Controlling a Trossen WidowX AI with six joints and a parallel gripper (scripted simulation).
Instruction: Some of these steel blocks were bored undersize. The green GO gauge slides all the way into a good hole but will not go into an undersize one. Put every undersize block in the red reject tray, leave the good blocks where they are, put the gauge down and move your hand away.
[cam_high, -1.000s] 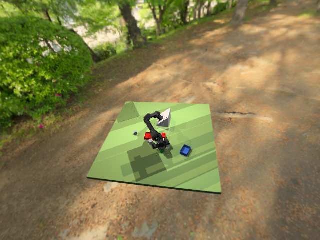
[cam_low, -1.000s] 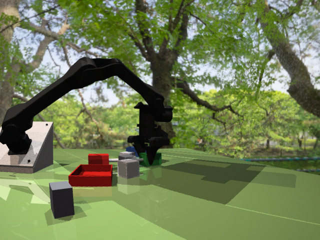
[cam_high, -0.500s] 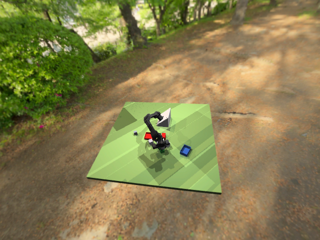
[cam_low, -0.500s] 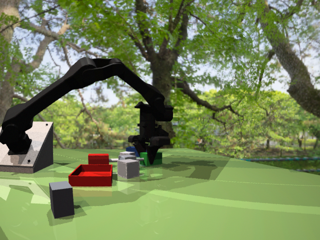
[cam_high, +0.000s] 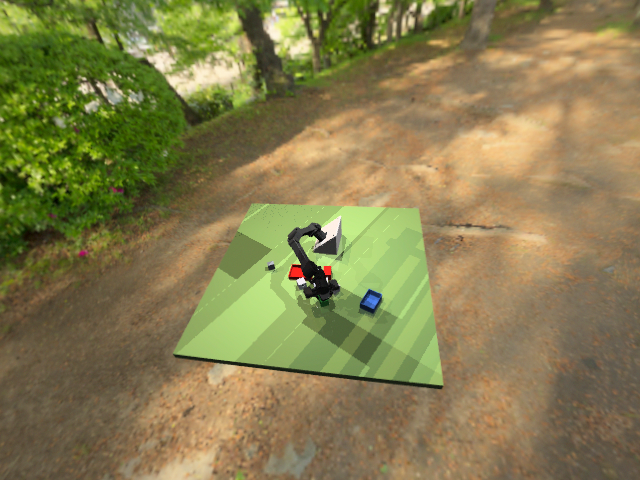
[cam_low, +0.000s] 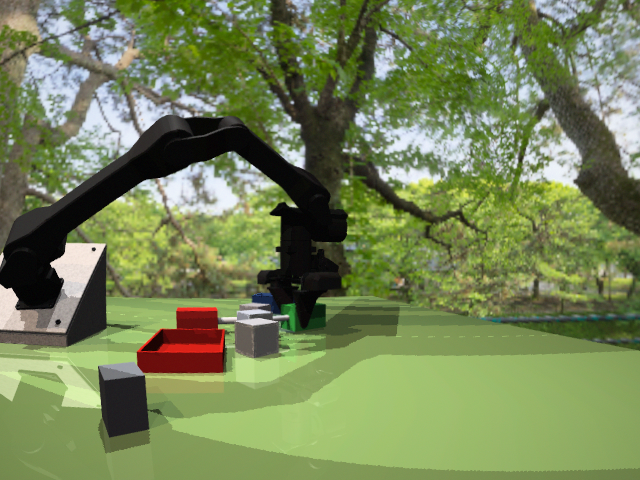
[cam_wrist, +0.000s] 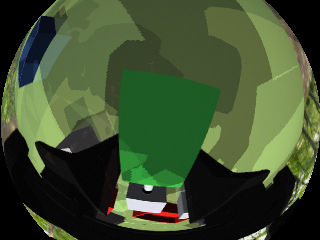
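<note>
Right now my gripper tip is 15 cm past the red block, 1 cm to the right of it and 1 cm below it. From my gripper tip the other things lie so: green GO gauge: 2 cm above, 1 cm behind; blue tray: 27 cm to the left; red reject tray: 18 cm behind, 15 cm to the right.
</note>
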